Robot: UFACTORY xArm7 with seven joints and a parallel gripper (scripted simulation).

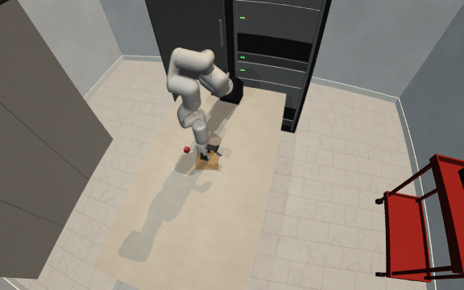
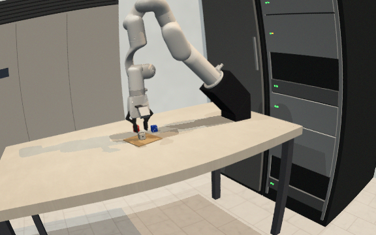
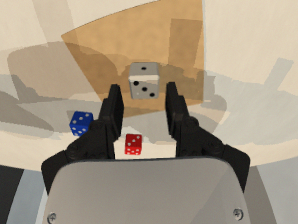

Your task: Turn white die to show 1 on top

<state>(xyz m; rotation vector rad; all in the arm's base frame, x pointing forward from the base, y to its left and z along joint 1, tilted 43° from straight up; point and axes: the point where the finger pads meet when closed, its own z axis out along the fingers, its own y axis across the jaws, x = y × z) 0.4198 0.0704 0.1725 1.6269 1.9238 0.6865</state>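
The white die lies 40 mm below my hand. Also, from my hand: red die: 150 mm to the right, 50 mm below; then blue die: 90 mm behind, 100 mm to the right, 50 mm below; then brown mat: 60 mm below.
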